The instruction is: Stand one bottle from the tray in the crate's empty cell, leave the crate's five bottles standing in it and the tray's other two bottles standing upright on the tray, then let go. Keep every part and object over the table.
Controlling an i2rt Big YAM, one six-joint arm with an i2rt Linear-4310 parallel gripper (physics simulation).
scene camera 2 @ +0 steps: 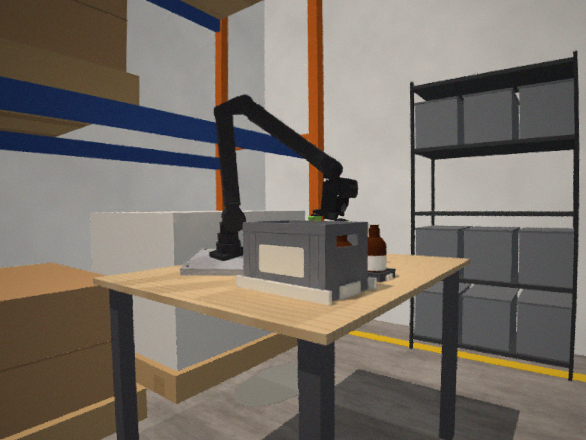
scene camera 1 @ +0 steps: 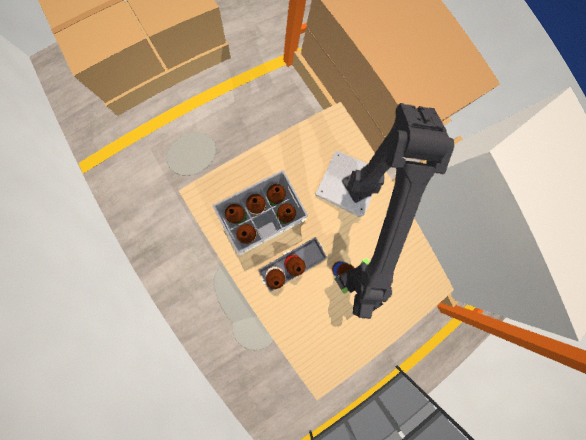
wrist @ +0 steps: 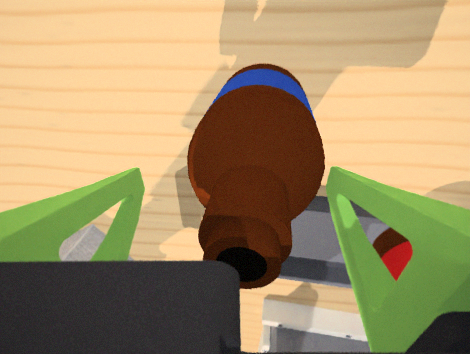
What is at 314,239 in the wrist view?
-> A dark tray.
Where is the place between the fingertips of the gripper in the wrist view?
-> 235,177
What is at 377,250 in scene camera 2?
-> A white-labelled bottle.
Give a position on a red-banded bottle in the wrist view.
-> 395,250
